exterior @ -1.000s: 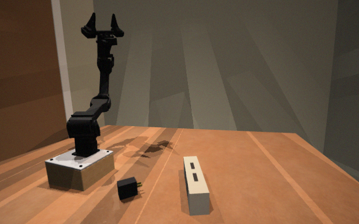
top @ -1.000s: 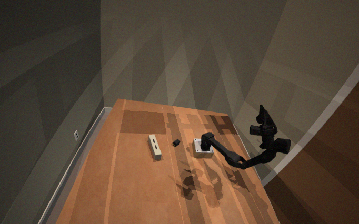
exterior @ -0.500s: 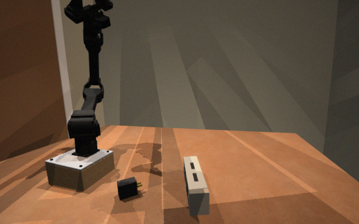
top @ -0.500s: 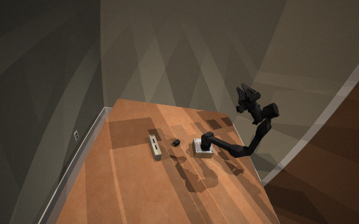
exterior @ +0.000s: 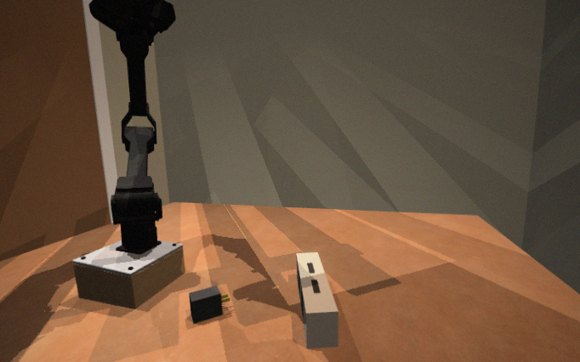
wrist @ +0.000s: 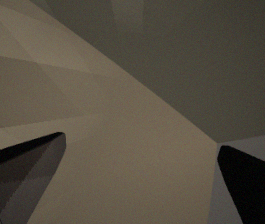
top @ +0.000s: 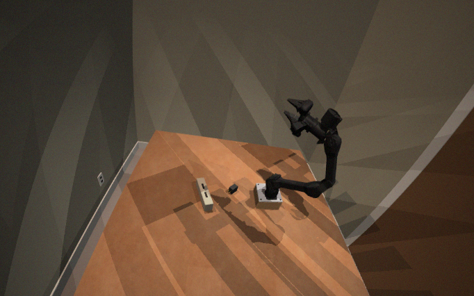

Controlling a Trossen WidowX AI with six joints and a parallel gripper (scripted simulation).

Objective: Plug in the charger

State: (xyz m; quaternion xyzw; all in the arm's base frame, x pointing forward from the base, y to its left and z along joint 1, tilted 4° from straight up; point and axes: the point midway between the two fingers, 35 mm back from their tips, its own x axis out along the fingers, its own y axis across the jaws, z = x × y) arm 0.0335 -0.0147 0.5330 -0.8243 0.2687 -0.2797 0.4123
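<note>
My gripper tip is now 13 cm short of the black two-prong charger, 4 cm to the left of it and 59 cm above it.
</note>
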